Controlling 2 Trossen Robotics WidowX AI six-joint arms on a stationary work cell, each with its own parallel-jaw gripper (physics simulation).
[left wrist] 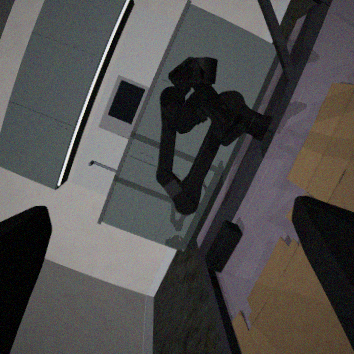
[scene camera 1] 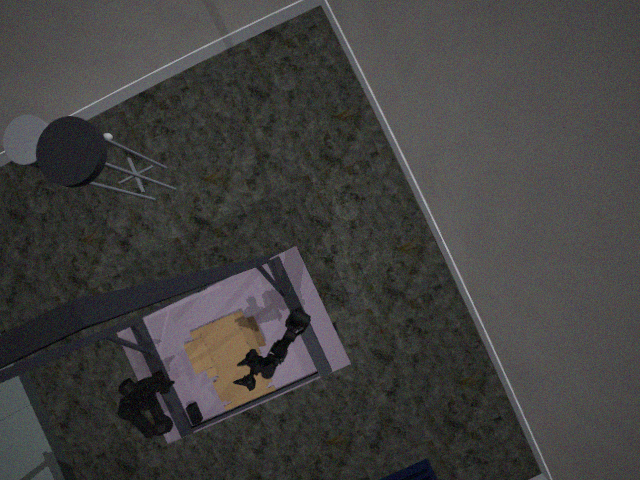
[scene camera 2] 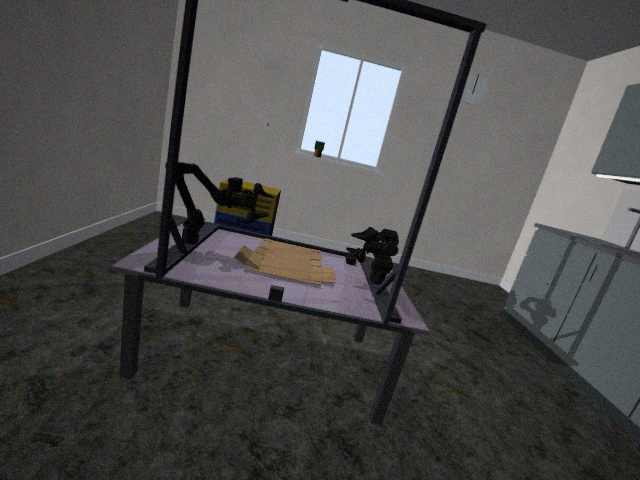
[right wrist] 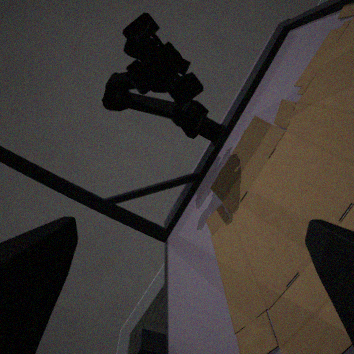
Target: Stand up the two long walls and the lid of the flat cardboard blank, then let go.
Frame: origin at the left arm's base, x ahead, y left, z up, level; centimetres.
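Seen in the pictures: left gripper, between the fingertips: (left wrist: pixel 172 213) (scene camera 1: pixel 235 373) (scene camera 2: pixel 271 206) (right wrist: pixel 157 58); right gripper, between the fingertips: (left wrist: pixel 216 102) (scene camera 1: pixel 167 382) (scene camera 2: pixel 348 241) (right wrist: pixel 194 231); left arm's base, origin of its link: (scene camera 2: pixel 189 241) (right wrist: pixel 218 134); right arm's base, origin of its link: (left wrist: pixel 262 127) (scene camera 1: pixel 159 376) (scene camera 2: pixel 376 281).
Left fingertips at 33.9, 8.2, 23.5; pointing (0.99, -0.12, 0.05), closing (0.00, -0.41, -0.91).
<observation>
Pixels of each thing's top centre, then the offset from my left fingertips to it, as dx, dy, dz. "pt": a spot on its surface instead. Level surfaces: height alone.
- pale purple table, height of its surface: dz -25.4
- flap, a spot on its surface: (scene camera 2: pixel 248 255) pt -5.7, -7.3, -24.2
- small black box, centre of its top: (right wrist: pixel 139 340) (scene camera 2: pixel 277 287) +11.8, -45.0, -19.7
The tan cardboard blank (scene camera 1: pixel 219 343) (scene camera 2: pixel 289 260) (left wrist: pixel 295 305) (right wrist: pixel 285 200) lies mostly flat on the pale purple table (scene camera 1: pixel 330 341) (scene camera 2: pixel 356 304) (left wrist: pixel 265 210) (right wrist: pixel 190 295). In scene camera 2 a flap (scene camera 2: pixel 248 255) at its left end is tilted up, and another flap (scene camera 2: pixel 327 274) at its right end lies low. The long walls and lid do not look raised. My left gripper (scene camera 1: pixel 236 373) (scene camera 2: pixel 270 205) is open and empty, high above the table. My right gripper (scene camera 2: pixel 350 242) (right wrist: pixel 194 231) is open and empty, beside the blank's right end; its fingers are hard to make out in scene camera 1.
A dark frame (scene camera 2: pixel 436 165) rises around the table. One small black box (scene camera 2: pixel 276 293) sits at the table's front edge in scene camera 2, another black box (scene camera 1: pixel 193 413) (scene camera 2: pixel 351 259) (left wrist: pixel 225 245) near the right arm. A stool (scene camera 1: pixel 72 149) stands away from the table.
</observation>
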